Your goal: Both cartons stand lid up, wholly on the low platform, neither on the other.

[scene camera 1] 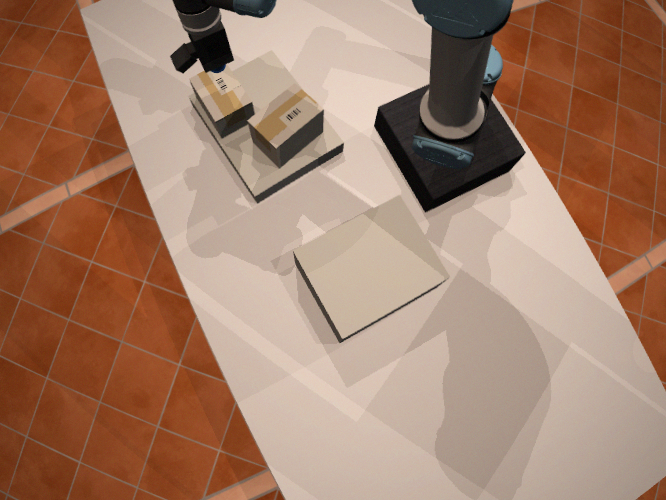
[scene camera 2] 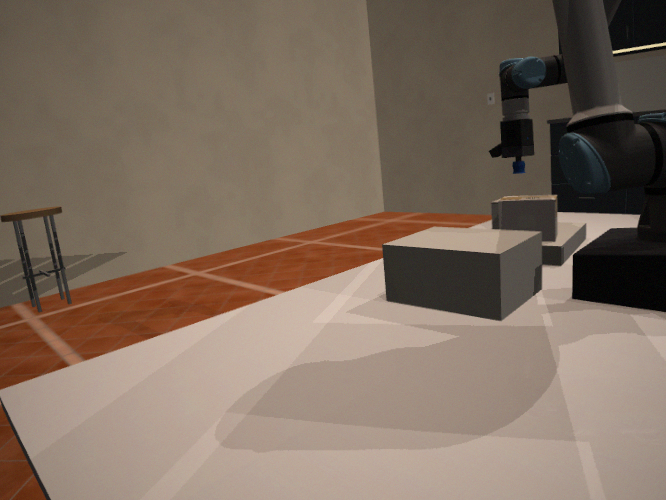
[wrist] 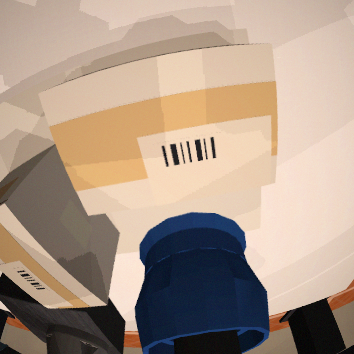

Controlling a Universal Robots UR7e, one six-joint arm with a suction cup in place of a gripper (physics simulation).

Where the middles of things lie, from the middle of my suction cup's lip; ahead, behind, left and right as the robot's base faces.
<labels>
I see my suction cup 19 cm above the low platform [scene camera 2: 571,235], 7 cm to the right of it and 7 cm past it.
</labels>
